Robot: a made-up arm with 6 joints. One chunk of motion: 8 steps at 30 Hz.
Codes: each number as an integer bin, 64 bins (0 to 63) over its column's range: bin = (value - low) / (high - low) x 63, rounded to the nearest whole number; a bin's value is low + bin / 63 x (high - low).
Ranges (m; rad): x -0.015..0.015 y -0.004..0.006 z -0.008..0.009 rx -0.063..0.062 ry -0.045..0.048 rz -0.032..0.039
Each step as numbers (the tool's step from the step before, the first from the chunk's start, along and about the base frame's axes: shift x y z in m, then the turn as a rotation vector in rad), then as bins.
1 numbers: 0.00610 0.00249 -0.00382 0.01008 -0.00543 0.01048
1 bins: 44 41 15 37 27 38
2 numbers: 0.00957 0.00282 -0.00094 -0.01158 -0.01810 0.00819
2 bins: 52 43 26 26 18 36
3 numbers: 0.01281 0.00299 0.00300 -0.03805 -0.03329 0.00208
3 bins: 58 44 41 13 8 30
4 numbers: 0.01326 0.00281 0.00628 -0.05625 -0.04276 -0.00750
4 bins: 59 43 53 3 2 22
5 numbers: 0.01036 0.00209 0.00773 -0.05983 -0.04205 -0.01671
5 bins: 53 38 58 2 2 14
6 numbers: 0.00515 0.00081 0.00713 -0.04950 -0.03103 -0.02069
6 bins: 42 30 56 7 9 10
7 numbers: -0.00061 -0.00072 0.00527 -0.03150 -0.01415 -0.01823
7 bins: 30 21 49 16 21 12
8 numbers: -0.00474 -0.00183 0.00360 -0.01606 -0.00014 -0.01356
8 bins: 22 14 43 24 30 16
